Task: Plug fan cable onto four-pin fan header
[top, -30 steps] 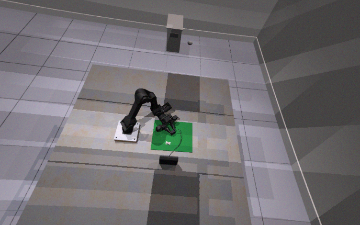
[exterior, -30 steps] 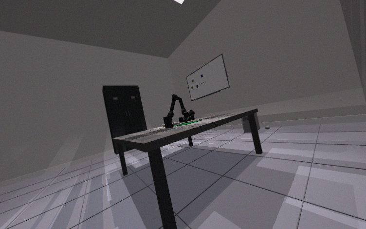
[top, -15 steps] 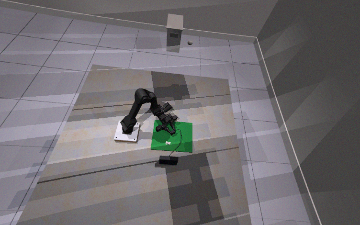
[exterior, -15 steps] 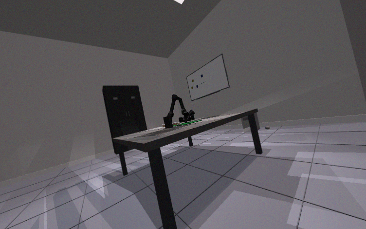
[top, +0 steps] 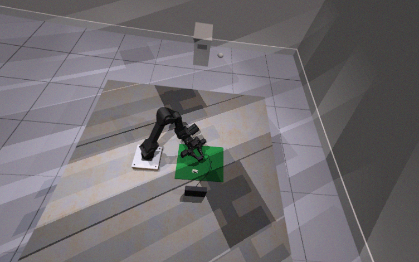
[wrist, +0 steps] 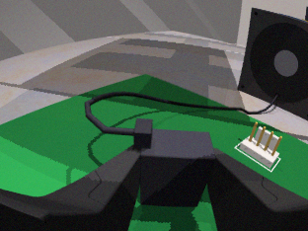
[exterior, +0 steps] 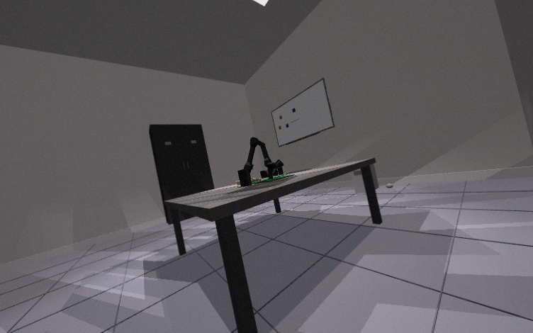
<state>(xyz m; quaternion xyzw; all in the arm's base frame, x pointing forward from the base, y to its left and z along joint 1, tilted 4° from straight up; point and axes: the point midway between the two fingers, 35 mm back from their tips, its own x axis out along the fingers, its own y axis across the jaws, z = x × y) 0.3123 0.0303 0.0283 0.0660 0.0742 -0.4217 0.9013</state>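
The black fan plug lies 10 mm below my gripper tip. The rest, counted from my gripper tip: black fan 210 mm to the right, 20 mm behind, 20 mm above; white four-pin fan header 80 mm to the right, 30 mm below, 30 mm behind; green board 50 mm below, 10 mm to the right.
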